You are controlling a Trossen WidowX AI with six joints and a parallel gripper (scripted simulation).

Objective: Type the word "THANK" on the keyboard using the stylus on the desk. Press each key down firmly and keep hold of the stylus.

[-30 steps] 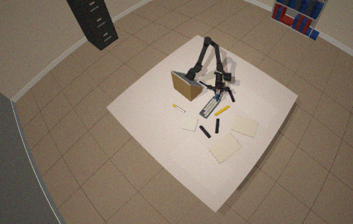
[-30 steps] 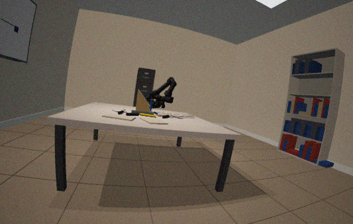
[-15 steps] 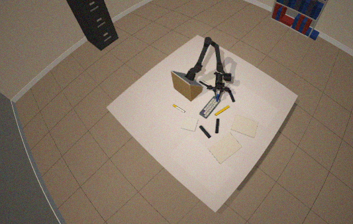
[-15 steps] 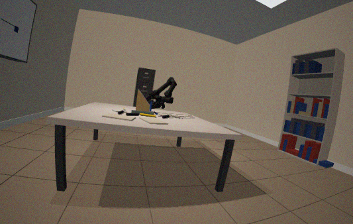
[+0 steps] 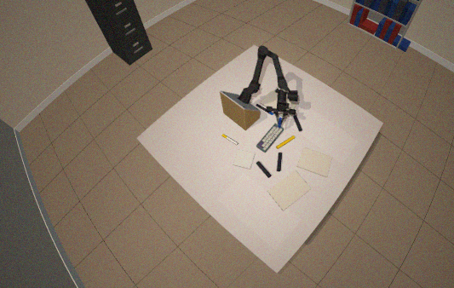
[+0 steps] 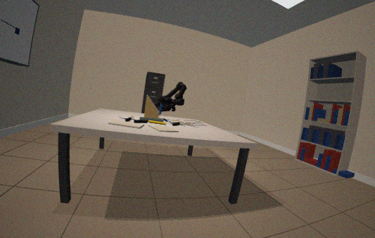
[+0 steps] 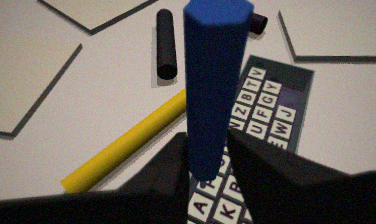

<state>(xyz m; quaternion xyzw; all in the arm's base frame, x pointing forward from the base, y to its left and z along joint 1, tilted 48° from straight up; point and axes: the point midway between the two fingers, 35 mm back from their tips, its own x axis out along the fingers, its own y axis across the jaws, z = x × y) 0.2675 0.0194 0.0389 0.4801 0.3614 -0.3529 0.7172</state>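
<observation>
Now: gripper tip 9 cm above the yellow pen, 8 cm short of it and 3 cm to the left of it. The rest, counted from my gripper tip: blue stylus (2 cm below).
</observation>
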